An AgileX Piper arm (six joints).
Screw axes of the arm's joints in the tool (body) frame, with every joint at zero. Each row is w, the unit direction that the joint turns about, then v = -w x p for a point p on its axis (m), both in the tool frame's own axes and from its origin. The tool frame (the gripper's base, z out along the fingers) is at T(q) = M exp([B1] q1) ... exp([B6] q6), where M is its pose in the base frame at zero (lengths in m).
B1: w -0.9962 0 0.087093 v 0 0.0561 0
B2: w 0 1 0 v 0.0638 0 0.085
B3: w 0 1 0 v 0.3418 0 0.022
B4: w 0 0 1 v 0 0 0
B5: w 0 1 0 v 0.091 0 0
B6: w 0 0 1 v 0 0 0
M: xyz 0.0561 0 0.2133 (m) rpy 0 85 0 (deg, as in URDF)
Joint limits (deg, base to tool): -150..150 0..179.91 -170..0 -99.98..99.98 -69.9..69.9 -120..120
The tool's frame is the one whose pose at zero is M.
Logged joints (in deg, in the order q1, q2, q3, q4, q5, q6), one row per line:
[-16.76, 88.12, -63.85, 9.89, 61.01, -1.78]
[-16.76, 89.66, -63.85, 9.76, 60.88, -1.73]
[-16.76, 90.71, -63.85, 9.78, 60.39, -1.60]
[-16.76, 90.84, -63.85, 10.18, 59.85, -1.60]
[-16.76, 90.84, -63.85, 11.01, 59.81, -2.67]
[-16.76, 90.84, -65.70, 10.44, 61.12, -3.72]
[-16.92, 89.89, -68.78, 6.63, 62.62, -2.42]
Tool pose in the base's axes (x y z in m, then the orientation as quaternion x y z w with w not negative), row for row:
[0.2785, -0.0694, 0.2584, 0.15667, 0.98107, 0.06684, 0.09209]
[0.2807, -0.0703, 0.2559, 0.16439, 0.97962, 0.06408, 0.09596]
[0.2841, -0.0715, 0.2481, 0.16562, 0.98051, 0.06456, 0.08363]
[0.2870, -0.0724, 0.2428, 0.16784, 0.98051, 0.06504, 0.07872]
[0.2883, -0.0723, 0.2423, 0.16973, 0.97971, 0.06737, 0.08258]
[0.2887, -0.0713, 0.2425, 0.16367, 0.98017, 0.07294, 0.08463]
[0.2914, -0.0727, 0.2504, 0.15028, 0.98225, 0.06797, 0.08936]
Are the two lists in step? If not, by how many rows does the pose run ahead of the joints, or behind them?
The pose runs 1 row behind the joints: the pose in row i belongs to the joints in row i - 1.
